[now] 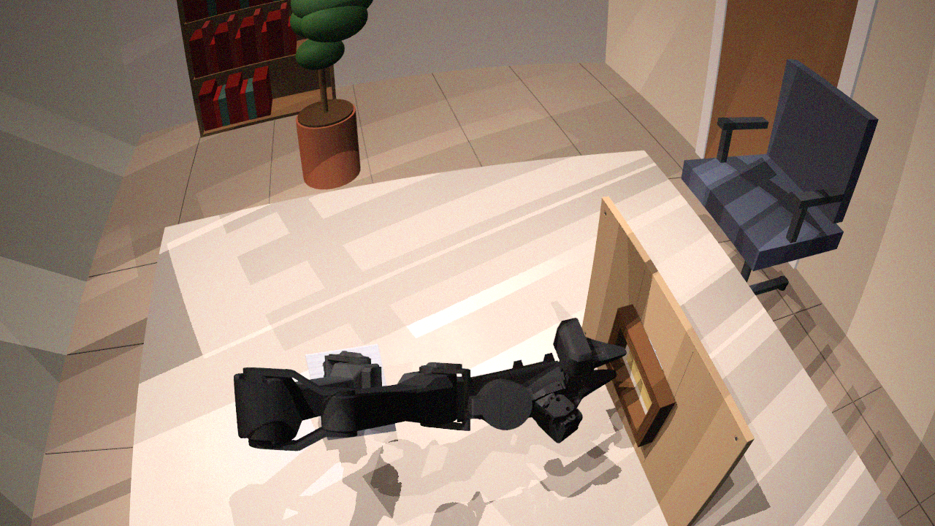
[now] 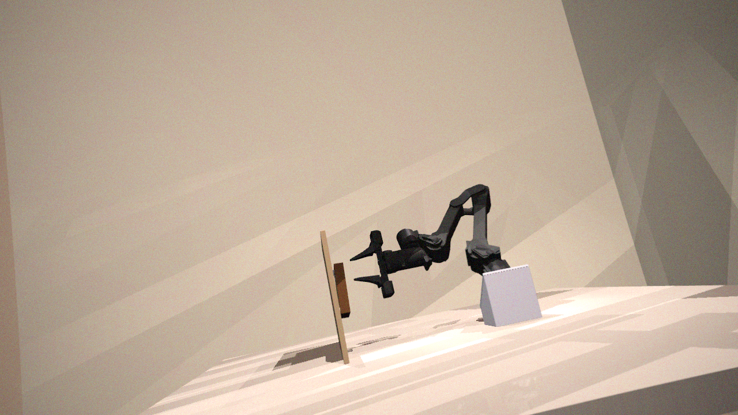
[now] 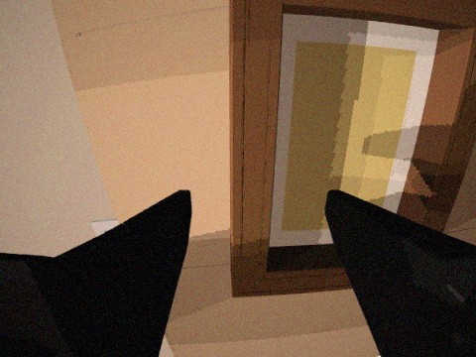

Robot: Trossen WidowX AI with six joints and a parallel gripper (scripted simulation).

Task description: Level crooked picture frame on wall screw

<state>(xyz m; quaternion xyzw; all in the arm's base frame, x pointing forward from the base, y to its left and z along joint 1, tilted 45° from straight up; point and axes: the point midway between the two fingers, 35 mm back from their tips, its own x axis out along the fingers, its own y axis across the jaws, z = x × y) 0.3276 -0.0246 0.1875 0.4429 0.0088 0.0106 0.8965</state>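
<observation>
Right now the picture frame is 5 cm ahead of my gripper tip and 5 cm below it. Also, from my gripper tip: board wall: 6 cm ahead, 6 cm below.
</observation>
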